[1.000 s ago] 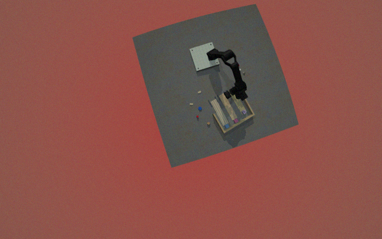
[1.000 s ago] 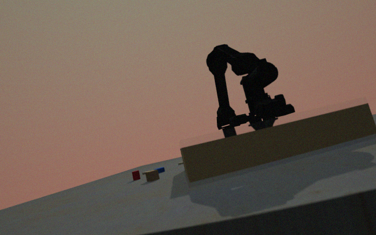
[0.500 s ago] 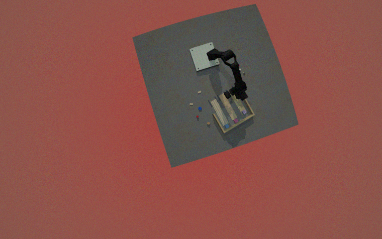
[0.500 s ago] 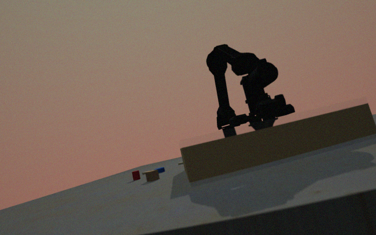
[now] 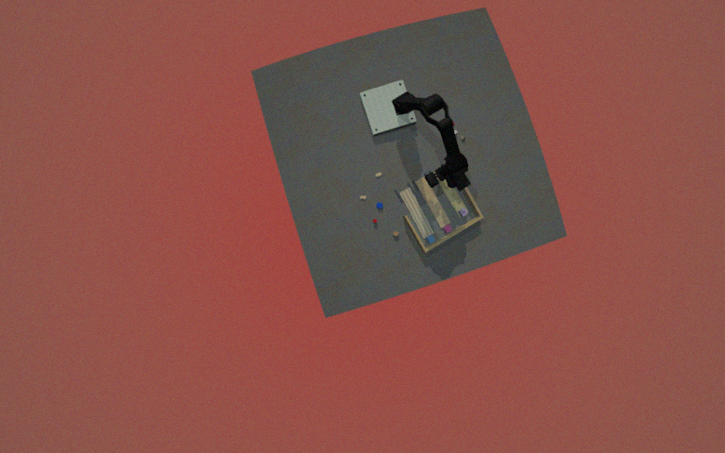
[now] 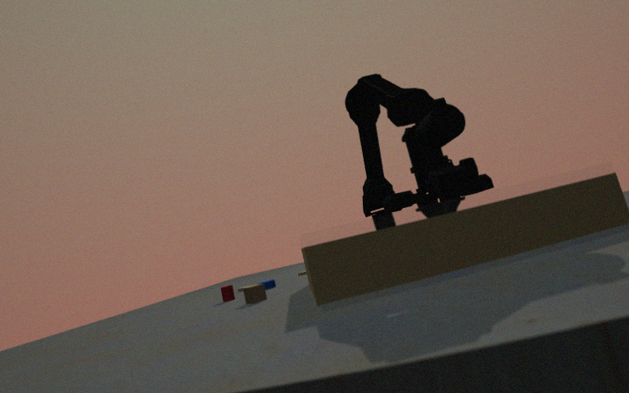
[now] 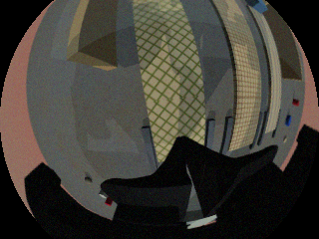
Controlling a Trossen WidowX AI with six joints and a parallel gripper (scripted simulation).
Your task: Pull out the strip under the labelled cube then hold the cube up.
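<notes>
Right now my gripper tip is 90 mm short of the tan checked strip and 30 mm to the right of it. The rest, counted from my gripper tip: blue block (70 mm ahead, 320 mm to the right); then tan block (220 mm ahead, 280 mm to the right); then labelled cube (200 mm ahead, 60 mm to the left, 20 mm above).
</notes>
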